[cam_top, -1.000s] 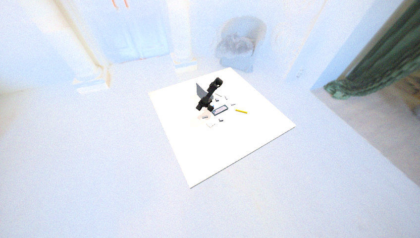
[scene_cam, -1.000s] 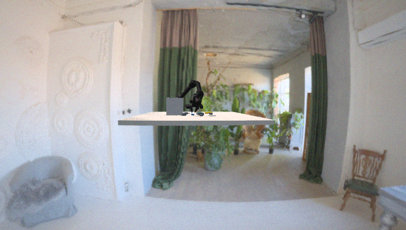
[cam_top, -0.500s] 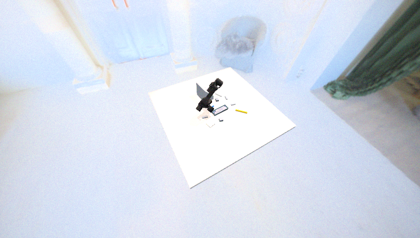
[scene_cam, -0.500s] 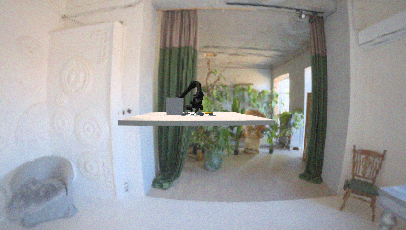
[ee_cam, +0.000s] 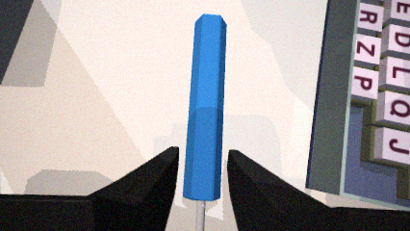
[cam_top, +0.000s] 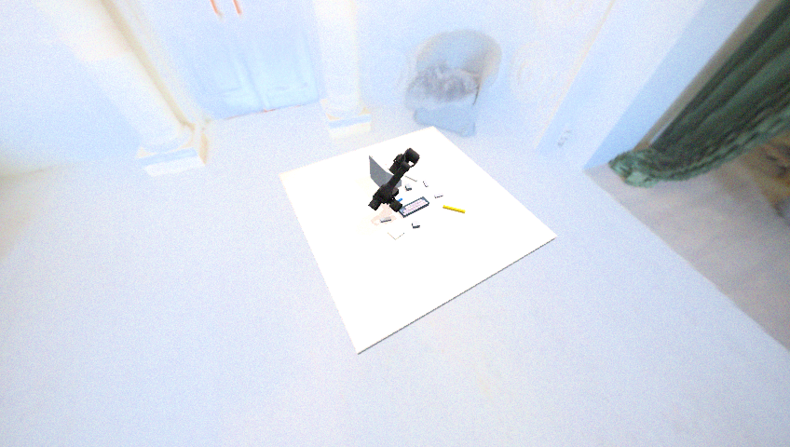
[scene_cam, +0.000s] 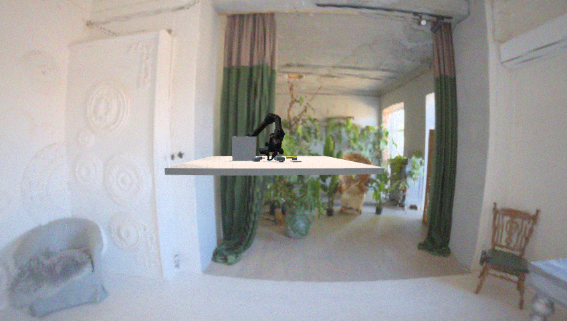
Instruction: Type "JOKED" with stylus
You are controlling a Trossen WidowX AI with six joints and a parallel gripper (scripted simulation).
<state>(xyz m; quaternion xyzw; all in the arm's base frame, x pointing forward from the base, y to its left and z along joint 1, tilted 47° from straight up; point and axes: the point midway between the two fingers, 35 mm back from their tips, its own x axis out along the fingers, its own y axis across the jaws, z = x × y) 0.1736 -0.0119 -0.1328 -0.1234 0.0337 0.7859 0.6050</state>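
The J key lies 9 cm ahead of my gripper tip, 3 cm to the left of it and 1 cm above it. From my gripper tip the other things lie so: blue stylus (1 cm to the right); yellow stick (32 cm to the left, 21 cm ahead); beige pad (20 cm ahead, 9 cm to the right).
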